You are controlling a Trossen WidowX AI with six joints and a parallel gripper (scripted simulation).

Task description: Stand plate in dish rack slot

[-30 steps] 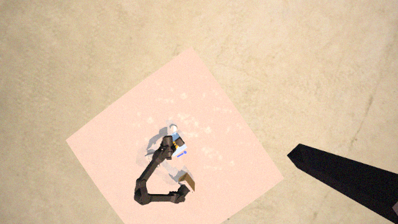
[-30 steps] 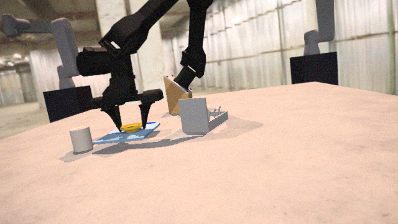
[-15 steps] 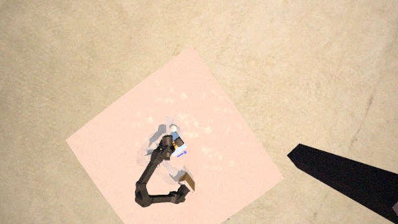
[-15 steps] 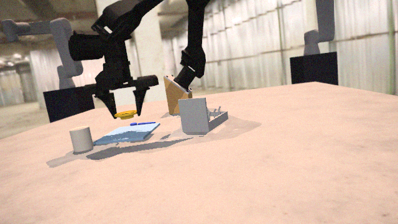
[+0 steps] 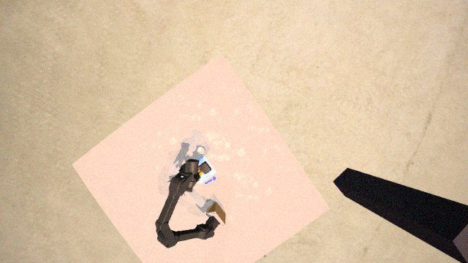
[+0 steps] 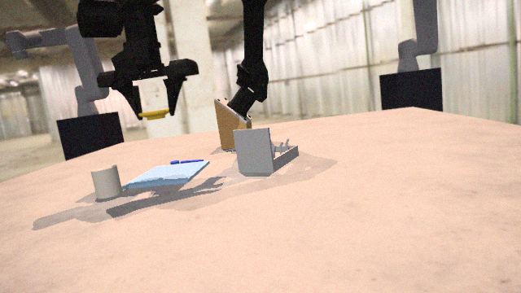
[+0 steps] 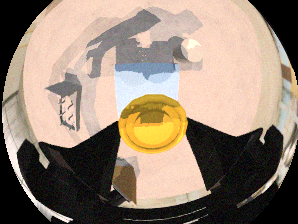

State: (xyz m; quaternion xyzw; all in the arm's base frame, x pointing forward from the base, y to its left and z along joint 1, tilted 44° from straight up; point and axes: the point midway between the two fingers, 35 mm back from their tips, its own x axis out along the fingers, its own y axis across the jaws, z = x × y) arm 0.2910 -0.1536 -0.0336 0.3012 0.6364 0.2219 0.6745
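Right now the grey dish rack is 210 mm to the left of my gripper tip and 100 mm below it. Round my gripper tip: cream cup: 80 mm ahead, 80 mm to the right, 100 mm below; then light blue mat: 10 mm behind, 120 mm below; then yellow plate: 10 mm above.
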